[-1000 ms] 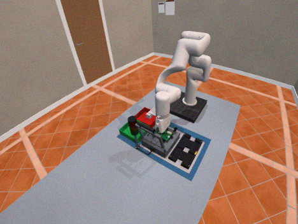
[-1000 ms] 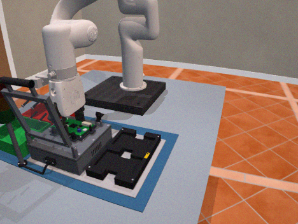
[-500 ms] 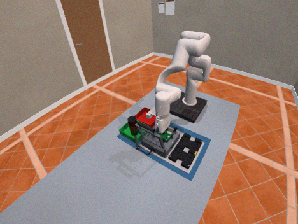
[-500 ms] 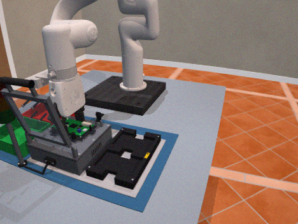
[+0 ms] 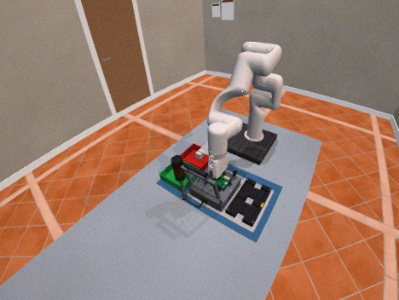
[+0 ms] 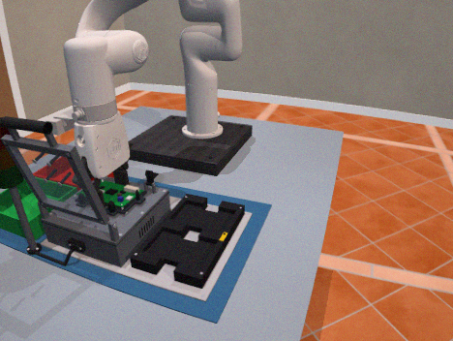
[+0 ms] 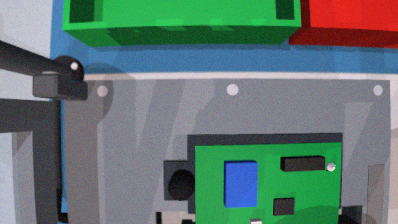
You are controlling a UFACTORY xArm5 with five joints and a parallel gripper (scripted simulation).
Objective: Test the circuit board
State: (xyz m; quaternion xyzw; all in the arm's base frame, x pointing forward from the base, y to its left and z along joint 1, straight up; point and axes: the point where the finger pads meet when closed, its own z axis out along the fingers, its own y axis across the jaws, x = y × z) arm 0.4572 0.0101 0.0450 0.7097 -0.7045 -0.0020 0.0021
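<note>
The green circuit board is right at my hand. The rest, counted from my hand: green bin (5 cm ahead, 20 cm to the right, 6 cm below); black catch (6 cm behind, 6 cm to the left, 1 cm above); clear lid (12 cm ahead, 10 cm above).
</note>
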